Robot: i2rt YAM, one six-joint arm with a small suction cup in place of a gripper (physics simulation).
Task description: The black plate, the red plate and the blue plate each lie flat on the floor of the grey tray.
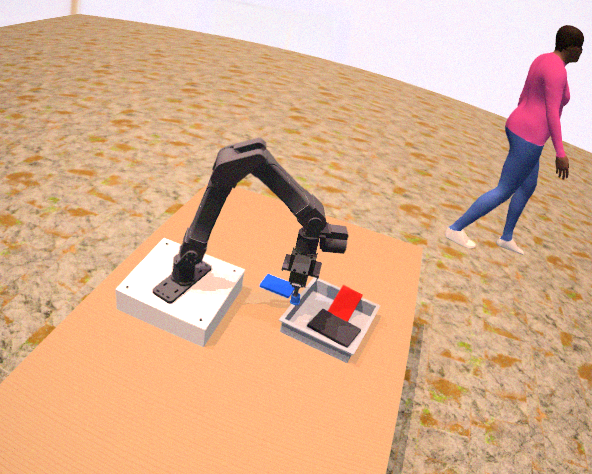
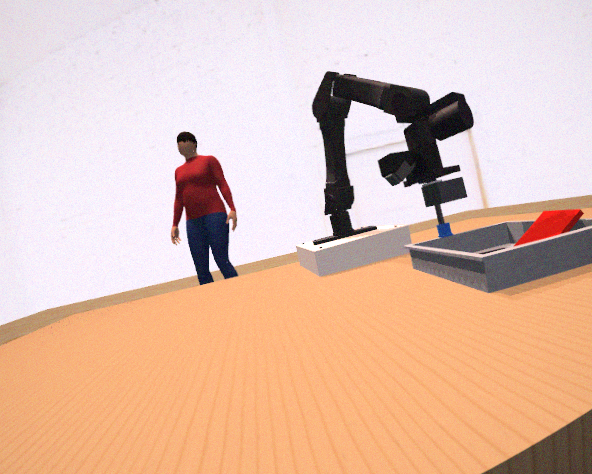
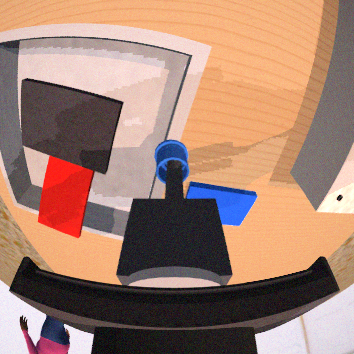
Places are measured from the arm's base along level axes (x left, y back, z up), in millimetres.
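Where they show: hand, its tool point: (image 1: 293, 304) (image 2: 445, 240) (image 3: 173, 149); arm's base, origin of its link: (image 1: 182, 280) (image 2: 344, 236).
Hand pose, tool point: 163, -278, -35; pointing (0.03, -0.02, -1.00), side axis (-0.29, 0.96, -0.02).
Observation:
Things, the pixels of their top centre, and the offset from my tool point, as dx, dy, dz.
- grey tray, centre of its top: (image 3: 59, 153) (image 2: 497, 234) (image 1: 332, 312) +32, -111, +9
- blue plate, centre of its top: (image 3: 218, 208) (image 1: 278, 284) +86, +91, -30
- black plate, centre of its top: (image 3: 59, 126) (image 1: 334, 326) +21, -133, -28
The suction cup (image 1: 295, 299) (image 2: 444, 230) (image 3: 171, 161) is open, with no plate on it. It hangs low by the arm-side wall of the grey tray (image 1: 312, 342) (image 2: 540, 270) (image 3: 197, 65). The blue plate (image 1: 274, 283) (image 3: 235, 205) lies flat on the table outside the tray, close to the cup. The red plate (image 1: 346, 301) (image 2: 550, 227) (image 3: 65, 197) is tilted, its raised end over the tray's back wall and its low end inside, against the black plate (image 1: 334, 327) (image 3: 70, 125). The black plate is in the tray. Whether it overlaps the red plate's low end is unclear.
The arm stands on a white base block (image 1: 145, 280) (image 2: 360, 255) beside the tray, across a strip of table. A person in pink (image 1: 542, 95) and a person in red (image 2: 200, 185) are beyond the table.

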